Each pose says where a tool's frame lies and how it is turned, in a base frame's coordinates. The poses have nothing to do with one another.
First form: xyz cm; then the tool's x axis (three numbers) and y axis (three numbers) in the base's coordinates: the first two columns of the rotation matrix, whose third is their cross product.
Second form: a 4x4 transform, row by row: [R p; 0 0 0 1], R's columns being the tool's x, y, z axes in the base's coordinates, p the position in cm. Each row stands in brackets. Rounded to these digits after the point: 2 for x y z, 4 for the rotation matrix.
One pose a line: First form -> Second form
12.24 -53.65 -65.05 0.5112 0.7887 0.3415 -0.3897 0.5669 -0.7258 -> [[0.5112 -0.3897 -0.7660 12.24], [0.7887 0.5669 0.2379 -53.65], [0.3415 -0.7258 0.5972 -65.05], [0 0 0 1]]
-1.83 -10.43 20.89 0.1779 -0.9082 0.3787 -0.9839 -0.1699 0.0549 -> [[0.1779 -0.9839 0.0145 -1.83], [-0.9082 -0.1699 -0.3824 -10.43], [0.3787 0.0549 -0.9238 20.89], [0 0 0 1]]
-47.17 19.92 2.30 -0.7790 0.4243 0.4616 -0.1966 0.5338 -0.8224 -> [[-0.7790 -0.1966 -0.5953 -47.17], [0.4243 0.5338 -0.7314 19.92], [0.4616 -0.8224 -0.3324 2.30], [0 0 0 1]]
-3.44 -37.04 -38.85 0.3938 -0.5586 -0.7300 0.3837 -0.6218 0.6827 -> [[0.3938 0.3837 -0.8353 -3.44], [-0.5586 -0.6218 -0.5489 -37.04], [-0.7300 0.6827 -0.0305 -38.85], [0 0 0 1]]
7.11 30.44 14.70 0.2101 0.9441 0.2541 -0.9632 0.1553 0.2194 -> [[0.2101 -0.9632 0.1677 7.11], [0.9441 0.1553 -0.2908 30.44], [0.2541 0.2194 0.9420 14.70], [0 0 0 1]]
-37.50 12.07 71.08 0.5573 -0.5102 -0.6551 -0.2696 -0.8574 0.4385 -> [[0.5573 -0.2696 -0.7854 -37.50], [-0.5102 -0.8574 -0.0678 12.07], [-0.6551 0.4385 -0.6154 71.08], [0 0 0 1]]
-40.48 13.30 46.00 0.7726 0.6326 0.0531 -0.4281 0.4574 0.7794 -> [[0.7726 -0.4281 0.4688 -40.48], [0.6326 0.4574 -0.6249 13.30], [0.0531 0.7794 0.6242 46.00], [0 0 0 1]]
